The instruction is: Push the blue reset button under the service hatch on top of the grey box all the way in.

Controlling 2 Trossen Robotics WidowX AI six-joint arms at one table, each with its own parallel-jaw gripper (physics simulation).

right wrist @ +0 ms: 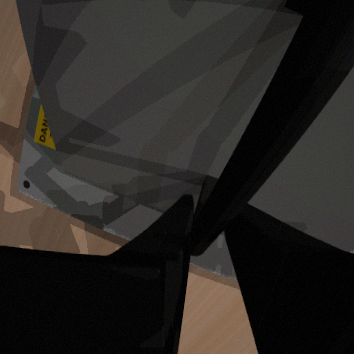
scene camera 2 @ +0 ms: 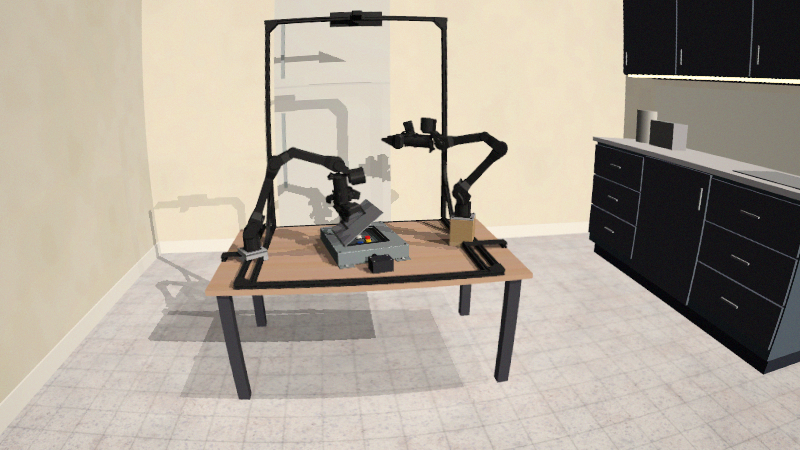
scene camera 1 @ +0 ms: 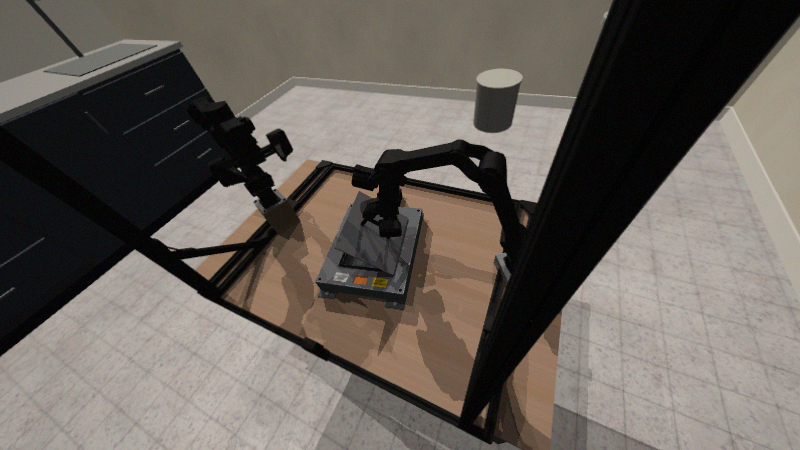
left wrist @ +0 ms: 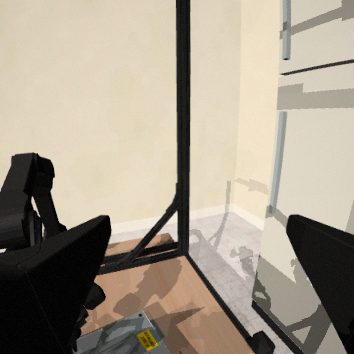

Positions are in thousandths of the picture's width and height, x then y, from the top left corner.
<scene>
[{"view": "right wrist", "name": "my right gripper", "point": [583, 575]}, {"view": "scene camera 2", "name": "my right gripper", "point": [432, 492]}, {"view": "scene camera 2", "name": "service hatch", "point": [448, 494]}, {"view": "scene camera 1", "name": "my left gripper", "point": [333, 377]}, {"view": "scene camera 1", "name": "my right gripper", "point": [484, 517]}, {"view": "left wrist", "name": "my left gripper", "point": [564, 631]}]
</scene>
